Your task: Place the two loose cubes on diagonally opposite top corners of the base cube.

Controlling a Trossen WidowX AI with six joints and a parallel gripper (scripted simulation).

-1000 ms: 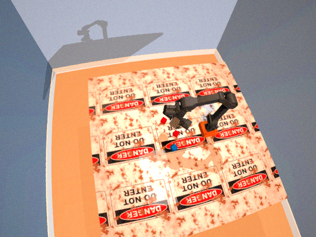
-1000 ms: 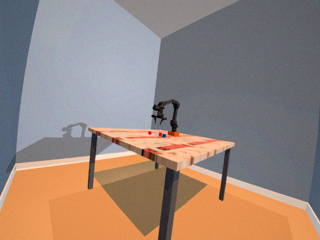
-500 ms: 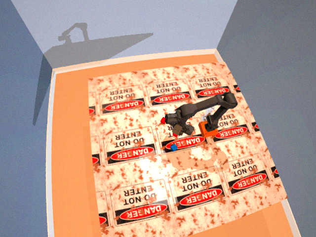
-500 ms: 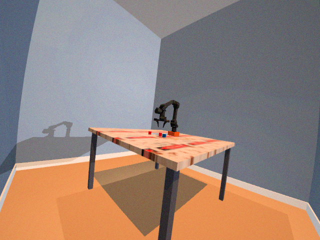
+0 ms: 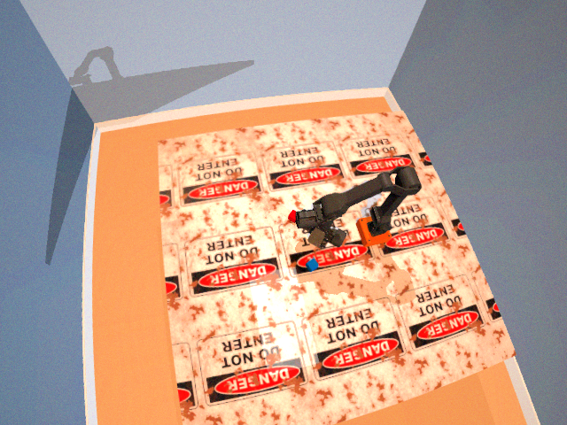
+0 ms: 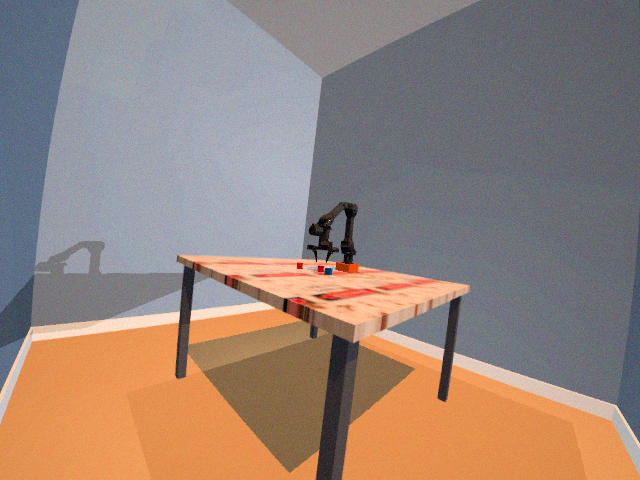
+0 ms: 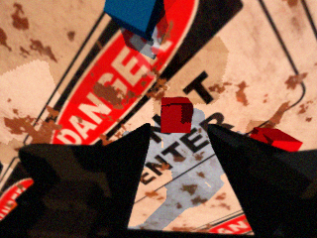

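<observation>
Right now my gripper tip is 50 mm short of the blue base cube, 100 mm to the right of it and 30 mm above it.
</observation>
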